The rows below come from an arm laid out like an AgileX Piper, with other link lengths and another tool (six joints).
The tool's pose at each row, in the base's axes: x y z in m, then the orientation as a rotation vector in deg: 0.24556, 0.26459, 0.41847, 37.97, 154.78, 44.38; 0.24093, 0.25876, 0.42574, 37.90, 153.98, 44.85; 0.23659, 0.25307, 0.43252, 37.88, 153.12, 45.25; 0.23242, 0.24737, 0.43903, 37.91, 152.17, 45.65; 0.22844, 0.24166, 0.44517, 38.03, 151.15, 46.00; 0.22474, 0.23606, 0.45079, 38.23, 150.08, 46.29; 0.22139, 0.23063, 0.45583, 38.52, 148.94, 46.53; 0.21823, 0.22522, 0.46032, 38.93, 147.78, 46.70
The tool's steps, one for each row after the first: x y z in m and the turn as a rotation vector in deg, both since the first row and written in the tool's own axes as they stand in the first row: 0.00031, -0.00203, -0.01020, -0.59, -0.53, -0.03; 0.00050, -0.00413, -0.01983, -1.15, -1.13, -0.05; 0.00057, -0.00632, -0.02918, -1.75, -1.81, -0.03; 0.00051, -0.00866, -0.03817, -2.33, -2.57, 0.04; 0.00032, -0.01110, -0.04657, -2.89, -3.39, 0.16; -0.00002, -0.01360, -0.05430, -3.43, -4.29, 0.33; -0.00045, -0.01633, -0.06149, -3.93, -5.24, 0.59
